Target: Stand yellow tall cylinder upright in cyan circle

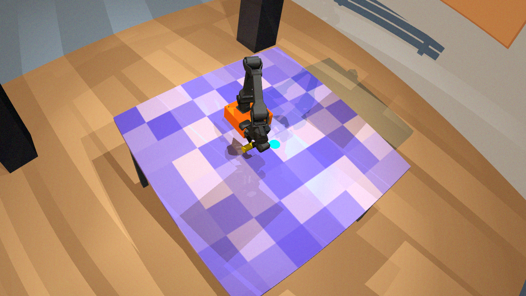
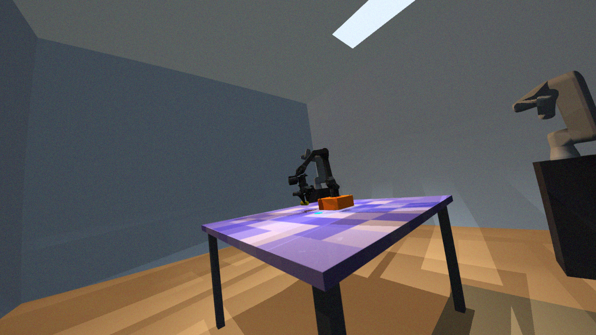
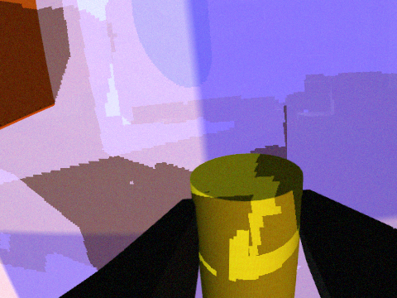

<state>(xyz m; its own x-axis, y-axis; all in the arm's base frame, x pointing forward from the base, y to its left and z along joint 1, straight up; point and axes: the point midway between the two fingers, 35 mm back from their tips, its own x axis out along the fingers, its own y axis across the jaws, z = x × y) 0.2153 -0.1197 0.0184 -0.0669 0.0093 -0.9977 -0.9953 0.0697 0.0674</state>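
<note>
Right now the cyan circle is 3 cm ahead of my gripper tip, 14 cm to the left of it and 7 cm below it. Round my gripper tip: yellow tall cylinder (2 cm to the right).
</note>
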